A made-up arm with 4 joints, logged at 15 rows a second.
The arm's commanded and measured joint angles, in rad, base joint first. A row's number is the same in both.
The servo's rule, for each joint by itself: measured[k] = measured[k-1] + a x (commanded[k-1-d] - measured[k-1]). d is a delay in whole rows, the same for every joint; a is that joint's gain. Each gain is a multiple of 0.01, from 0.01 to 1. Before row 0 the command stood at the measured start. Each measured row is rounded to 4 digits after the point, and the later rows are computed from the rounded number. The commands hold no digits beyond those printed.
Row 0, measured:
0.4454, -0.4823, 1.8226, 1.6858
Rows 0 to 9, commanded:
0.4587, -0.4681, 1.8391, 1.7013
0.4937, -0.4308, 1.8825, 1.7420
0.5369, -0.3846, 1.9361, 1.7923
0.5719, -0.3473, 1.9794, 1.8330
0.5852, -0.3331, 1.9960, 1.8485
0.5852, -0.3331, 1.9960, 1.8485
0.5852, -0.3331, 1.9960, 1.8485
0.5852, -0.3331, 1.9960, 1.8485
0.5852, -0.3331, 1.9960, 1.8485
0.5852, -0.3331, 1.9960, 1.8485
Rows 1 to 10, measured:
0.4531, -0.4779, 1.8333, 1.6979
0.4766, -0.4633, 1.8653, 1.7323
0.5116, -0.4389, 1.9113, 1.7791
0.5466, -0.4105, 1.9556, 1.8211
0.5690, -0.3865, 1.9819, 1.8425
0.5784, -0.3699, 1.9911, 1.8472
0.5823, -0.3585, 1.9943, 1.8482
0.5840, -0.3506, 1.9954, 1.8484
0.5847, -0.3452, 1.9958, 1.8485
0.5850, -0.3414, 1.9959, 1.8485
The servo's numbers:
d 0
a 0.58 0.31 0.65 0.78

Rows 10 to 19, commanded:
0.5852, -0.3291, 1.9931, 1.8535
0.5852, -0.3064, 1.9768, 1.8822
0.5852, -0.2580, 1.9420, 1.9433
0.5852, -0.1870, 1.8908, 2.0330
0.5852, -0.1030, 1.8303, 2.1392
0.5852, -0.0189, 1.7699, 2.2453
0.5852, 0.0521, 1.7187, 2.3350
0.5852, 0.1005, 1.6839, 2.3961
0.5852, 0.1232, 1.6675, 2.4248
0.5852, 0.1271, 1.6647, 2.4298
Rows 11 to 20, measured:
0.5851, -0.3376, 1.9941, 1.8524
0.5852, -0.3279, 1.9829, 1.8756
0.5852, -0.3062, 1.9563, 1.9284
0.5852, -0.2692, 1.9137, 2.0100
0.5852, -0.2177, 1.8595, 2.1108
0.5852, -0.1561, 1.8013, 2.2157
0.5852, -0.0916, 1.7476, 2.3088
0.5852, -0.0320, 1.7062, 2.3769
0.5852, 0.0161, 1.6810, 2.4143
0.5852, 0.0505, 1.6704, 2.4264

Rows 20 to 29, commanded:
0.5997, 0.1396, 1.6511, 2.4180
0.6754, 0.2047, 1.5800, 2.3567
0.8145, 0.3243, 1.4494, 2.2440
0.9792, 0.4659, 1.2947, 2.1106
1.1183, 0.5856, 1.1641, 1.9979
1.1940, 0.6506, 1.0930, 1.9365
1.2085, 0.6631, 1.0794, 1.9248
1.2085, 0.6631, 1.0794, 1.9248
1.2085, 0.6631, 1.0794, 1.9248
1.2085, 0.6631, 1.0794, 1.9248
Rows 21 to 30, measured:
0.5936, 0.0781, 1.6579, 2.4198
0.6410, 0.1173, 1.6073, 2.3706
0.7416, 0.1815, 1.5047, 2.2719
0.8794, 0.2697, 1.3682, 2.1461
1.0180, 0.3676, 1.2355, 2.0305
1.1201, 0.4553, 1.1429, 1.9572
1.1714, 0.5197, 1.1016, 1.9319
1.1929, 0.5642, 1.0872, 1.9264
1.2019, 0.5949, 1.0821, 1.9252
1.2057, 0.6160, 1.0803, 1.9249

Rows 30 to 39, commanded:
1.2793, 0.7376, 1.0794, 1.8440
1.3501, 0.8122, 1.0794, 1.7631
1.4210, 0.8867, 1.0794, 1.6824
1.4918, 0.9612, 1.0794, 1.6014
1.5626, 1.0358, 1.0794, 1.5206
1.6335, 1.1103, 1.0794, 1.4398
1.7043, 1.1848, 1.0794, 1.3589
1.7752, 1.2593, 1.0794, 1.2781
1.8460, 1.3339, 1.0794, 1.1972
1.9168, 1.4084, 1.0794, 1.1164
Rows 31 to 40, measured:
1.2484, 0.6537, 1.0797, 1.8618
1.3074, 0.7028, 1.0795, 1.7848
1.3733, 0.7598, 1.0794, 1.7049
1.4420, 0.8222, 1.0794, 1.6242
1.5119, 0.8884, 1.0794, 1.5434
1.5824, 0.9572, 1.0794, 1.4626
1.6531, 1.0278, 1.0794, 1.3817
1.7239, 1.0996, 1.0794, 1.3009
1.7947, 1.1722, 1.0794, 1.2200
1.8655, 1.2454, 1.0794, 1.1392

